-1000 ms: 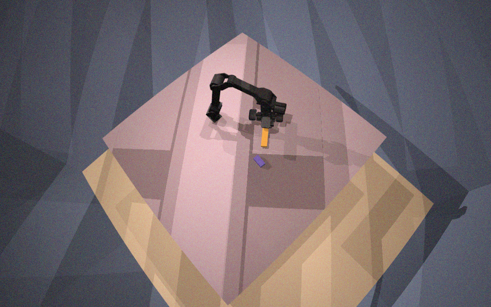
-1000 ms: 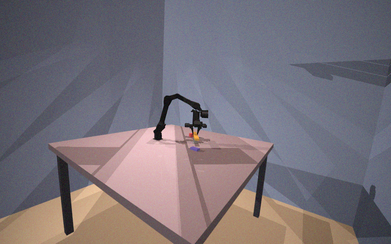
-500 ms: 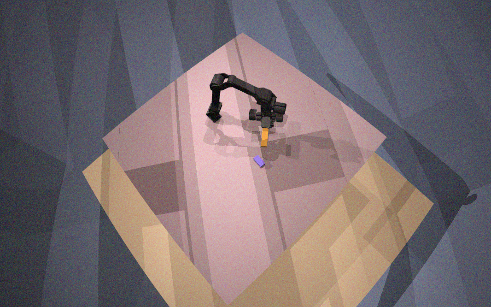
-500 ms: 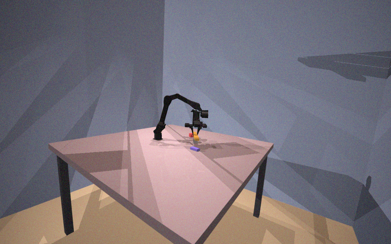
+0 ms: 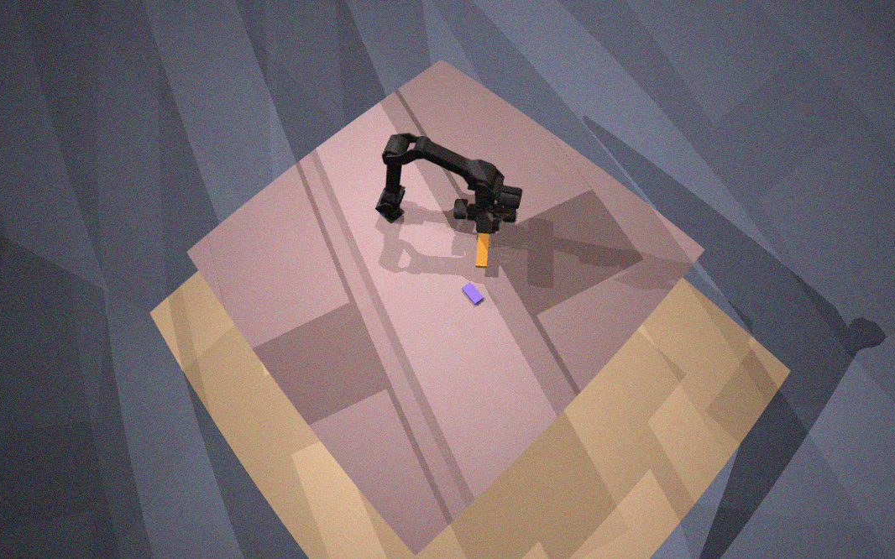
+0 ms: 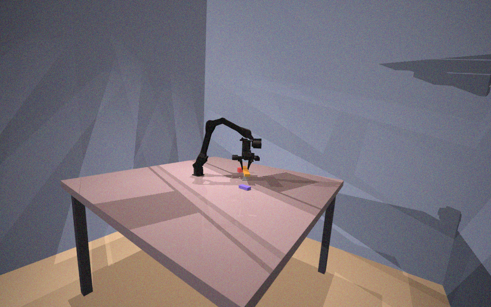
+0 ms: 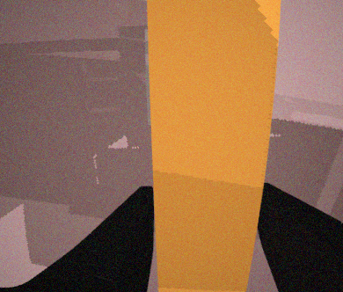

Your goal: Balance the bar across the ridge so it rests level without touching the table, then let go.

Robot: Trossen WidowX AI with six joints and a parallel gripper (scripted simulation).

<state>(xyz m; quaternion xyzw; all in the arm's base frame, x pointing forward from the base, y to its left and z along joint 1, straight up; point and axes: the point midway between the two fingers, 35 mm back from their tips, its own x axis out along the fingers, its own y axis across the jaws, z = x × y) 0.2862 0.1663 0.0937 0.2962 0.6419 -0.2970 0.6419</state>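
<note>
The bar lies 20 mm to the right of my gripper tip and 20 mm ahead of it. The rest, counted from my gripper tip: small red cube: 130 mm behind, 120 mm to the left, 40 mm below; purple block: 180 mm to the right, 130 mm ahead, 50 mm below.
</note>
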